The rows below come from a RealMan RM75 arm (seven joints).
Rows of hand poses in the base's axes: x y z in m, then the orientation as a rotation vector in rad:
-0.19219, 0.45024, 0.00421, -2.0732, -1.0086, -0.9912
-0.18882, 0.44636, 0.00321, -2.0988, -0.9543, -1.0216
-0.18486, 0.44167, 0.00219, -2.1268, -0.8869, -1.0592
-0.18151, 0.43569, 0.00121, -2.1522, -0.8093, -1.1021
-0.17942, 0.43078, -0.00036, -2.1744, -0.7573, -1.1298
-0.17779, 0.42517, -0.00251, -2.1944, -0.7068, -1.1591
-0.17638, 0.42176, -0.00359, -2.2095, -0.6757, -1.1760
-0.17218, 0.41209, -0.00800, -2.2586, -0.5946, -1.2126
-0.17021, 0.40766, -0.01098, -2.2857, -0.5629, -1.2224
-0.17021, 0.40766, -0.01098, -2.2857, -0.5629, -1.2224
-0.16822, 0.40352, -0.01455, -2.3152, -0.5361, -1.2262
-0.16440, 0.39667, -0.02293, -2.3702, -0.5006, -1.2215
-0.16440, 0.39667, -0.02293, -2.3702, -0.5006, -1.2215
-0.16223, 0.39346, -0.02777, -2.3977, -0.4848, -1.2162
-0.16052, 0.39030, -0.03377, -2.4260, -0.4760, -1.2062
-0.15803, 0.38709, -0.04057, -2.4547, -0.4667, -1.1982
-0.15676, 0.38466, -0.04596, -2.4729, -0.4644, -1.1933
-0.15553, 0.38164, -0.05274, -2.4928, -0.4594, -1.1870
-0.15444, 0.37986, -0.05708, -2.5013, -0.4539, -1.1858
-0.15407, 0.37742, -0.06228, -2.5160, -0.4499, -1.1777
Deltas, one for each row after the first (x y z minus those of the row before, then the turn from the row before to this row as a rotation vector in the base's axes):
0.00337, -0.00388, -0.00100, 0.0104, -0.0018, -0.0504
0.00396, -0.00469, -0.00102, 0.0142, -0.0030, -0.0609
0.00335, -0.00598, -0.00098, 0.0193, -0.0045, -0.0670
0.00209, -0.00491, -0.00157, 0.0077, -0.0022, -0.0475
0.00163, -0.00561, -0.00215, 0.0074, -0.0044, -0.0464
0.00141, -0.00341, -0.00108, 0.0019, -0.0017, -0.0296
0.00420, -0.00967, -0.00441, -0.0036, 0.0017, -0.0795
0.00197, -0.00443, -0.00298, -0.0077, 0.0049, -0.0333
0.00000, 0.00000, 0.00000, 0.0000, 0.0000, 0.0000
0.00199, -0.00414, -0.00357, -0.0113, 0.0082, -0.0296
0.00382, -0.00685, -0.00838, -0.0265, 0.0200, -0.0433
0.00000, 0.00000, 0.00000, 0.0000, 0.0000, 0.0000
0.00217, -0.00321, -0.00484, -0.0139, 0.0114, -0.0196
0.00171, -0.00316, -0.00600, -0.0168, 0.0133, -0.0147
0.00249, -0.00321, -0.00680, -0.0175, 0.0119, -0.0157
0.00127, -0.00243, -0.00539, -0.0128, 0.0068, -0.0080
0.00123, -0.00302, -0.00678, -0.0128, 0.0083, -0.0099
0.00109, -0.00178, -0.00434, -0.0044, 0.0030, -0.0065
0.00037, -0.00244, -0.00520, -0.0086, 0.0085, -0.0065

